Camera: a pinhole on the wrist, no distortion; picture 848 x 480 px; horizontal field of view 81.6 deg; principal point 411.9 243.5 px. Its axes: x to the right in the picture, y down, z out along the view. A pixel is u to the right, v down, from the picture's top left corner.
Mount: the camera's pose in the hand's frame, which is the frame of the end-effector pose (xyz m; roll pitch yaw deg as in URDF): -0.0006 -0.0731 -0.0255 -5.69 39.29 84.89
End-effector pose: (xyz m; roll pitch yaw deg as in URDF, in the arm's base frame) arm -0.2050 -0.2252 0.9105 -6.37 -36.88 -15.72
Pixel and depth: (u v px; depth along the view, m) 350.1 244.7 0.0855
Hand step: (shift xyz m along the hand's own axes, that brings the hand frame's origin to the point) -0.0052 -0.0270 0.0471
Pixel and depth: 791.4 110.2 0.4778
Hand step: 0.1337 0.5122 0.1187
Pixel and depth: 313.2 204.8 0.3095
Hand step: 0.0062 0.0753 0.2541
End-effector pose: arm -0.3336 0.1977 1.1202 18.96 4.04 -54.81
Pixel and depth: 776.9 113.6 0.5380
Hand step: 0.1458 0.5738 0.1466
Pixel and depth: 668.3 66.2 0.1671
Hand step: 0.0584 0.0989 0.0526
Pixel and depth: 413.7 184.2 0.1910
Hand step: 0.0143 0.0484 0.1229
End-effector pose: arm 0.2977 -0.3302 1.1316 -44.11 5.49 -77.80
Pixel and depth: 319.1 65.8 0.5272
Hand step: 0.1602 0.1807 0.4582
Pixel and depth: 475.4 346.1 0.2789
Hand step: -0.0681 0.1337 0.1620
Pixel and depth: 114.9 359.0 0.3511
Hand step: -0.1125 -0.0111 0.3730
